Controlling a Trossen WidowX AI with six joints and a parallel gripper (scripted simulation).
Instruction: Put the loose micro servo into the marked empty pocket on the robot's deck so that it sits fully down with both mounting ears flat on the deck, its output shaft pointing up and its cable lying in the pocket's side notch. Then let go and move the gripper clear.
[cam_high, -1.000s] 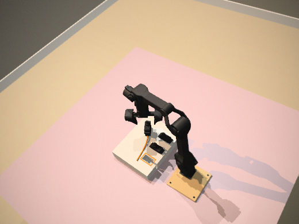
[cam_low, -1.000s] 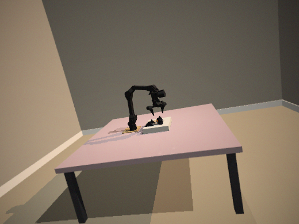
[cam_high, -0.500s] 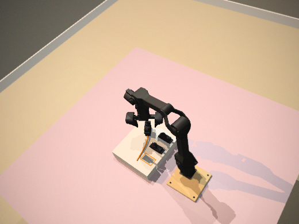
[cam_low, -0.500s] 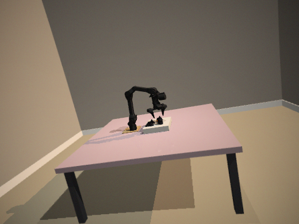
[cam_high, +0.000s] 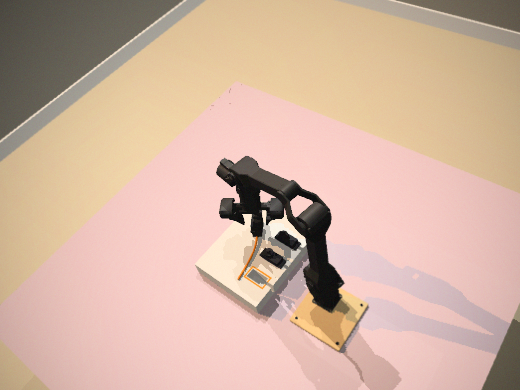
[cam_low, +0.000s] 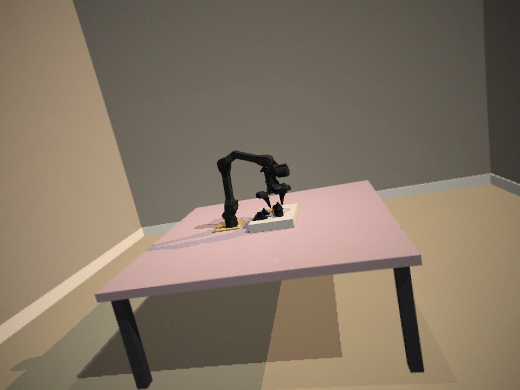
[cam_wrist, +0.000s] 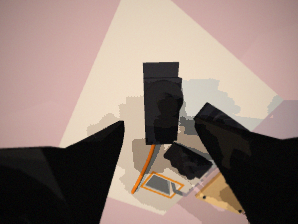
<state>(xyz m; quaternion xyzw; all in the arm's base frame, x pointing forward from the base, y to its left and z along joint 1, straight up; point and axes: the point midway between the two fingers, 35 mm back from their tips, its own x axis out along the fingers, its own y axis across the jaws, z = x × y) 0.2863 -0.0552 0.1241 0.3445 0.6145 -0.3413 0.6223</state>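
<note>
Now: gripper tip 10 mm short of the cream deck, 50 mm to the right of it and 70 mm above it.
</note>
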